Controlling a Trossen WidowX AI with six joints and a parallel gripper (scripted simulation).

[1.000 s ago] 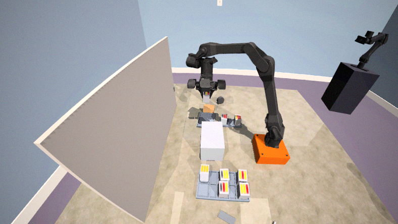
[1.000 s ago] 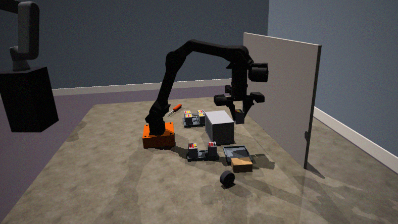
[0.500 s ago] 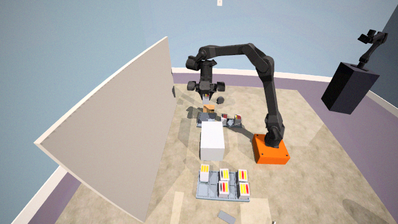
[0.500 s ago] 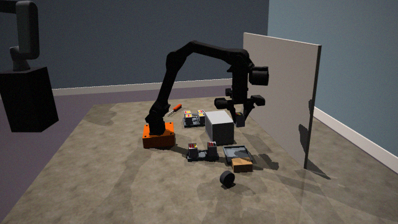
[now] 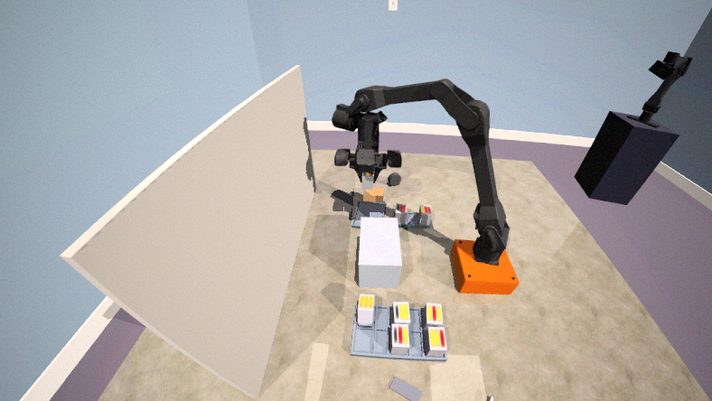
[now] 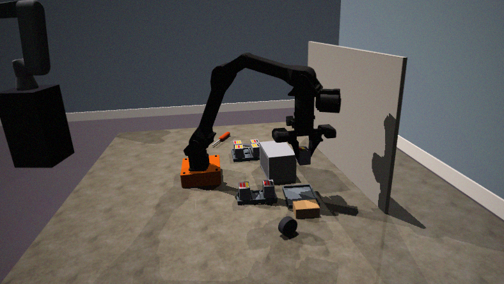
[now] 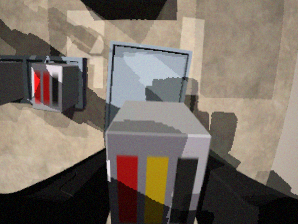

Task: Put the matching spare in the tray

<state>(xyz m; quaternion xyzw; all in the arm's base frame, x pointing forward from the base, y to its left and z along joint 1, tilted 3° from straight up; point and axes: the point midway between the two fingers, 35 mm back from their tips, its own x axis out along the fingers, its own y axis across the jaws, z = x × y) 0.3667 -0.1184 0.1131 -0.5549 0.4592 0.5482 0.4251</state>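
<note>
Now: gripper tip 130 mm above the grey-blue tray and 10 mm past it. From my gripper tip the other things lie so: tan box (120 mm below, 100 mm to the right); then plain grey box (190 mm to the left, 80 mm below, 80 mm behind); then grey spare (20 mm above).
</note>
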